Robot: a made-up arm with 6 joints.
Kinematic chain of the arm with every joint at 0, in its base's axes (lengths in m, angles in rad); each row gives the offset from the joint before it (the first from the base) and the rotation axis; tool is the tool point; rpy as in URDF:
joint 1: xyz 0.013 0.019 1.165 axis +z
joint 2: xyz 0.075 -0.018 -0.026 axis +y
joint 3: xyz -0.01 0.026 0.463 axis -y
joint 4: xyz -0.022 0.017 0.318 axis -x
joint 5: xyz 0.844 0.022 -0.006 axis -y
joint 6: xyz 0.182 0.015 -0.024 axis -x
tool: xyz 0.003 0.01 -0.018 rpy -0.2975 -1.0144 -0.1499
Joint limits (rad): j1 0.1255..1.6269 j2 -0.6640..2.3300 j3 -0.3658..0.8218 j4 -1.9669..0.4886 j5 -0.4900..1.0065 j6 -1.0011..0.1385
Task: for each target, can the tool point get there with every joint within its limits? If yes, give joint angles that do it. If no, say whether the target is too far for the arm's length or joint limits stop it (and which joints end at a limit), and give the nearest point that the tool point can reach.
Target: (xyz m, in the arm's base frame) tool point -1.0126 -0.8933 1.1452
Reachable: no: joint limits stop it (at a limit: joint 2, joint 3, joint 5) | nearest point -0.2689 -0.2318 0.2489 | short by 1.339 m
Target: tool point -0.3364 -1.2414 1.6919
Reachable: no: joint limits stop it (at a limit: joint 2, joint 3, joint 5, joint 6) | nearest point -0.1483 -0.5627 2.4759 | short by 1.054 m
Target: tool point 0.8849 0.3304 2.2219
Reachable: yes | joints 0.3902 0.0038 0.2277 -1.0775 0.8371 -0.3048
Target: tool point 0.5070 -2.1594 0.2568
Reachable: no: too far | nearest point 0.0167 -0.3644 0.2124 | short by 1.861 m
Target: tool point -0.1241 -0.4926 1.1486
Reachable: no: joint limits stop it (at a limit: joint 2, joint 3, joint 5, joint 6) | nearest point -0.0844 -0.3446 0.2496 | short by 0.912 m
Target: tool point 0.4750 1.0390 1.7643
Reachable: yes | joints 1.0842 -0.0101 -0.1960 -0.7283 0.1750 -0.8674
